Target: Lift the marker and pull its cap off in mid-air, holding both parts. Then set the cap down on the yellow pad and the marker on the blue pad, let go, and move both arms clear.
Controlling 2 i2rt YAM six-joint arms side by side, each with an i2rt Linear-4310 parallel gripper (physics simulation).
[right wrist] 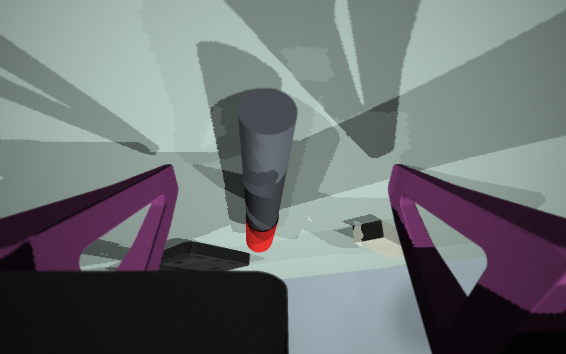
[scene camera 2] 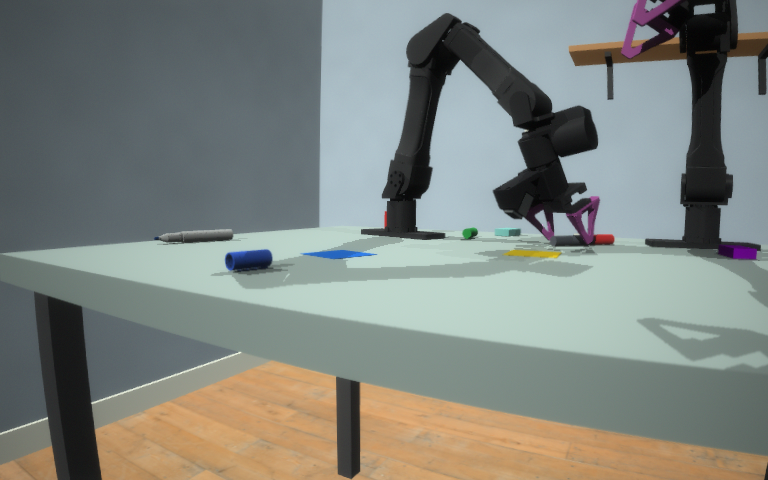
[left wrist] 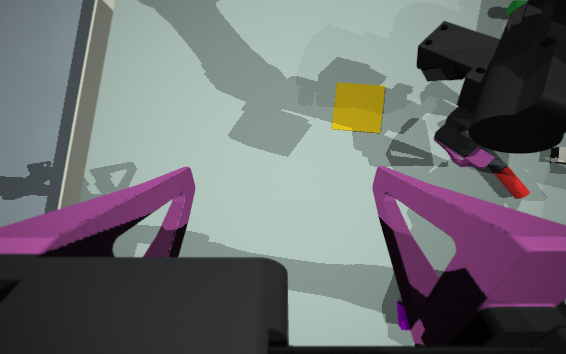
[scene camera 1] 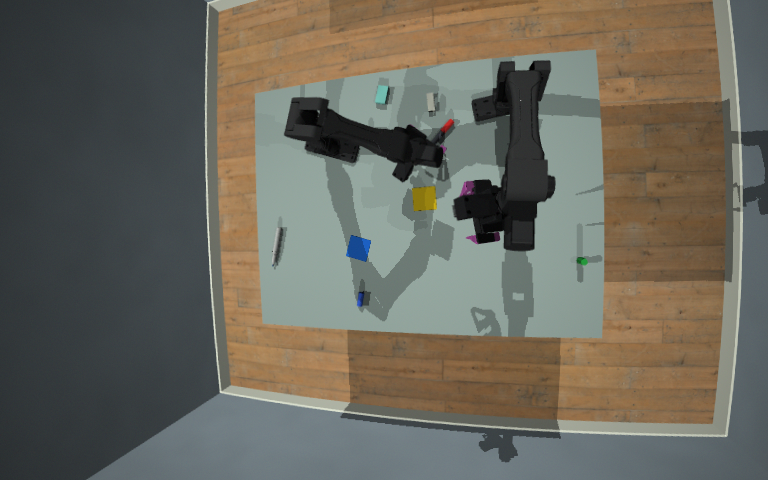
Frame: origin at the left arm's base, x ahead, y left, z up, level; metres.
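Seen in the pictures: left gripper, fingertip midpoint: (scene camera 2: 630,41) (left wrist: 283,176); right gripper, fingertip midpoint: (right wrist: 283,176) (scene camera 2: 569,240) (scene camera 1: 431,141); left arm's base, origin of the base link: (right wrist: 174,263) (scene camera 2: 700,247) (scene camera 1: 504,104); right arm's base, origin of the base link: (scene camera 2: 401,235) (scene camera 1: 332,147).
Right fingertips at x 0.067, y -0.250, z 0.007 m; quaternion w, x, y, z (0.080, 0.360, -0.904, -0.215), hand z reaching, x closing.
Observation:
Pixels of each thing's top centre, then the offset from my right fingertips to it.
- marker's dark grey body, middle of its top: (right wrist: 262,217) (left wrist: 493,156) (scene camera 2: 582,235) (scene camera 1: 437,136) dx -0.008, dy +0.023, dz +0.011 m
- table with its red cap, middle of its top: (right wrist: 261,243) (left wrist: 516,181) (scene camera 2: 601,234) (scene camera 1: 446,125) dx -0.038, dy +0.059, dz +0.011 m
- yellow pad, middle of its top: (scene camera 2: 533,253) (left wrist: 358,107) (scene camera 1: 424,198) dx +0.178, dy -0.058, dz -0.007 m
- blue pad, middle of its top: (scene camera 2: 338,253) (scene camera 1: 358,248) dx +0.301, dy -0.315, dz -0.007 m
- teal block, middle of its top: (scene camera 2: 508,228) (scene camera 1: 381,94) dx -0.199, dy -0.132, dz +0.007 m
- pale block, middle of its top: (right wrist: 387,248) (scene camera 1: 430,101) dx -0.129, dy +0.023, dz +0.005 m
- blue cylinder, middle of its top: (scene camera 2: 248,250) (scene camera 1: 359,299) dx +0.476, dy -0.337, dz +0.013 m
- grey pen, middle of its top: (scene camera 2: 194,231) (scene camera 1: 274,247) dx +0.243, dy -0.633, dz +0.012 m
- purple block, middle of its top: (scene camera 2: 737,246) (left wrist: 422,318) dx +0.091, dy +0.259, dz +0.007 m
- green piece, middle of its top: (scene camera 1: 584,261) dx +0.457, dy +0.385, dz +0.041 m
The marker's dark grey body (scene camera 1: 438,136) (scene camera 2: 566,240) (left wrist: 496,164) (right wrist: 266,160) lies on the table with its red cap (scene camera 1: 447,125) (scene camera 2: 604,238) (left wrist: 512,183) (right wrist: 260,241) on one end. My right gripper (scene camera 2: 568,240) (right wrist: 283,176) is open and low at the dark body, with the body between its spread fingers in the right wrist view. My left gripper (scene camera 1: 465,213) (left wrist: 283,176) is open, empty and high above the table. The yellow pad (scene camera 1: 424,198) (scene camera 2: 532,254) (left wrist: 358,107) lies near the right gripper. The blue pad (scene camera 1: 358,247) (scene camera 2: 338,254) lies farther left in scene camera 1.
A teal block (scene camera 1: 382,94) (scene camera 2: 507,232) and a pale block (scene camera 1: 431,102) (right wrist: 380,240) lie beyond the marker. A blue cylinder (scene camera 1: 360,298) (scene camera 2: 249,259), a grey pen (scene camera 1: 276,246) (scene camera 2: 198,235), a purple block (scene camera 2: 736,251) (left wrist: 403,316) and a green piece (scene camera 1: 582,260) lie elsewhere.

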